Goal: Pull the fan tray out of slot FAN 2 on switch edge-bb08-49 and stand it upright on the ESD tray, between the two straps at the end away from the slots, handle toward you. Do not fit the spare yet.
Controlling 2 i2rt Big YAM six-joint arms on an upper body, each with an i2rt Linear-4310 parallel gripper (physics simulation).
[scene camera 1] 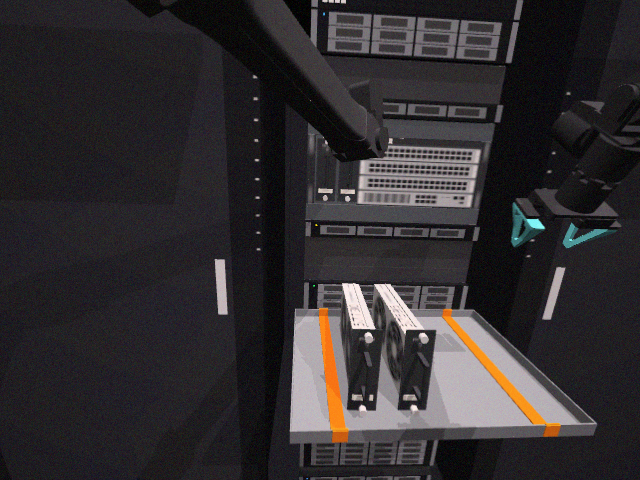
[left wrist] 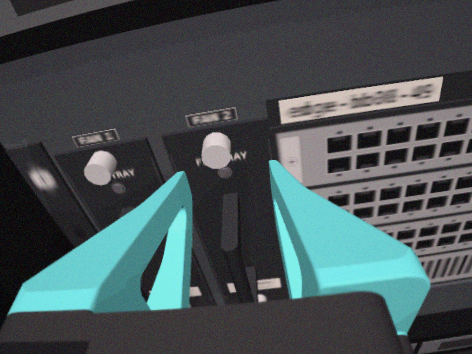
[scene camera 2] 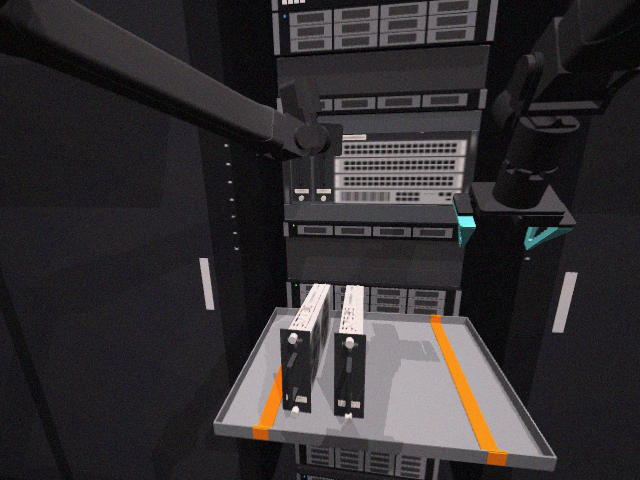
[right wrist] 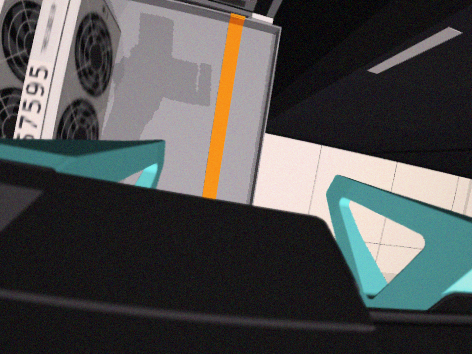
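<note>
The black fan tray (scene camera 1: 347, 180) (scene camera 2: 323, 178) (left wrist: 260, 210) sits in slot FAN 2 of the switch (scene camera 1: 421, 169) (scene camera 2: 400, 165) (left wrist: 360, 192), its white thumbscrew and dark handle visible in the left wrist view. My left gripper (left wrist: 228, 178) is partly open and empty, its fingertips in front of either side of that tray's face; the arm hides it in both scene views. My right gripper (scene camera 1: 541, 244) (scene camera 2: 494, 245) (right wrist: 252, 168) is wide open and empty, above and right of the ESD tray (scene camera 1: 310, 382) (scene camera 2: 413, 423) (right wrist: 254, 90). An orange strap (scene camera 1: 330, 372) (scene camera 2: 272, 397) and another strap (scene camera 1: 491, 366) (scene camera 2: 460, 382) (right wrist: 225, 100) cross it.
Two fan units stand upright side by side between the straps, handles toward the scene cameras: a left unit (scene camera 1: 363, 361) (scene camera 2: 296, 372) and a right unit (scene camera 1: 417, 366) (scene camera 2: 349, 372) (right wrist: 95, 55). The FAN 1 tray (left wrist: 132, 185) sits left of FAN 2.
</note>
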